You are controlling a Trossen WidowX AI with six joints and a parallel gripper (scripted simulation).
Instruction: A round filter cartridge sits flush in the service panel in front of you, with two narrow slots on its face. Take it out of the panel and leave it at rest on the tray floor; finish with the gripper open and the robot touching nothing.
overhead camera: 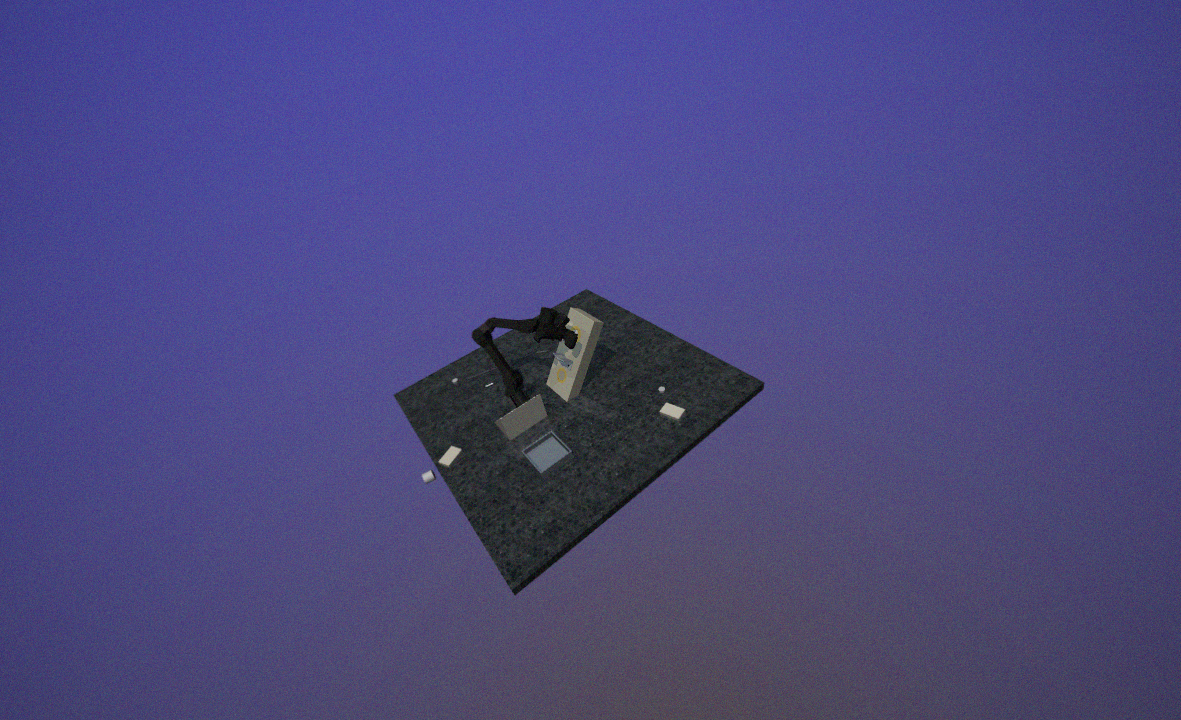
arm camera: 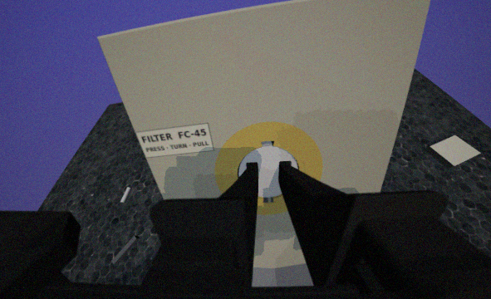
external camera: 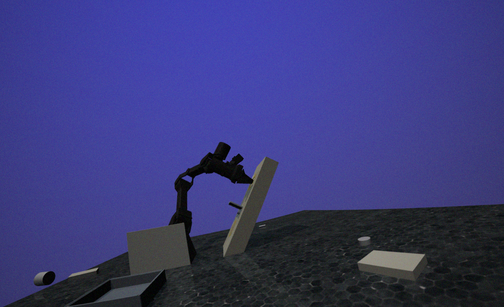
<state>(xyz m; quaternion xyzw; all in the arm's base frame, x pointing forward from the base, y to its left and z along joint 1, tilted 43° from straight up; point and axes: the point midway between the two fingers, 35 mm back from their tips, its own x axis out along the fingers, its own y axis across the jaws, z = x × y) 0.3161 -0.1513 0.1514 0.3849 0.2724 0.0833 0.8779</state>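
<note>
Now: the round filter cartridge 1 cm below my gripper tip and 1 cm ahead of it. Also, from my gripper tip: tray: 42 cm behind, 27 cm to the right, 23 cm below; beige service panel: 8 cm below, 4 cm behind; grey flap: 10 cm below, 9 cm behind.
</note>
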